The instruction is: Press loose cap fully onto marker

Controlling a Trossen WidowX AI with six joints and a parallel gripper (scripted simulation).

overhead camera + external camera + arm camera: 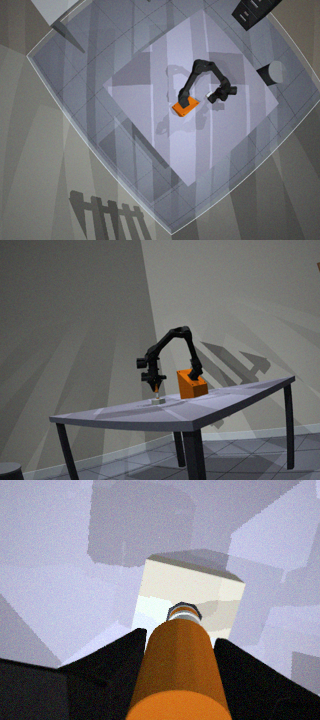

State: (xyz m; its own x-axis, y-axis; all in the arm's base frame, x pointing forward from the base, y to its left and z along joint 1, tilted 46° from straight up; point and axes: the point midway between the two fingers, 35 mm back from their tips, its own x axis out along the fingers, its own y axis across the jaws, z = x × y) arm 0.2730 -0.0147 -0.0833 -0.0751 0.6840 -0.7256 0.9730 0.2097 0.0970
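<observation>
My gripper tip is 2 cm below the orange cap.
</observation>
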